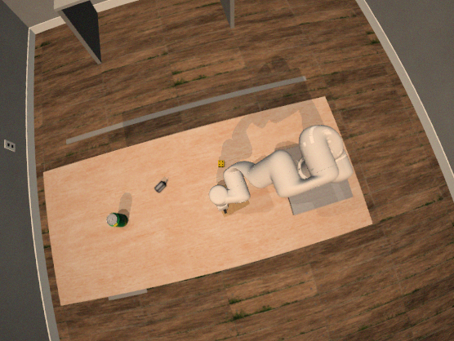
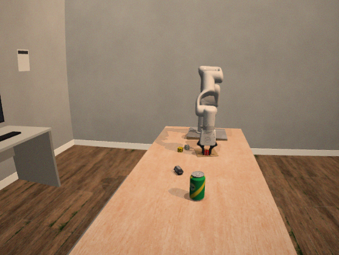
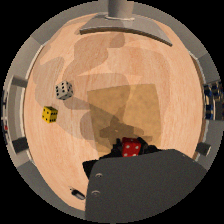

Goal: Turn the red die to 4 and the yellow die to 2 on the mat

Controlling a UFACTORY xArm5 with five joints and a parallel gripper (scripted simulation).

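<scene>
Now: the red die 10 mm below my hand. From my hand the other things lie so: brown mat (40 mm behind, 20 mm below, 10 mm to the right); yellow die (180 mm to the right, 10 mm below, 10 mm behind); white die (150 mm to the right, 70 mm behind, 10 mm below).
</scene>
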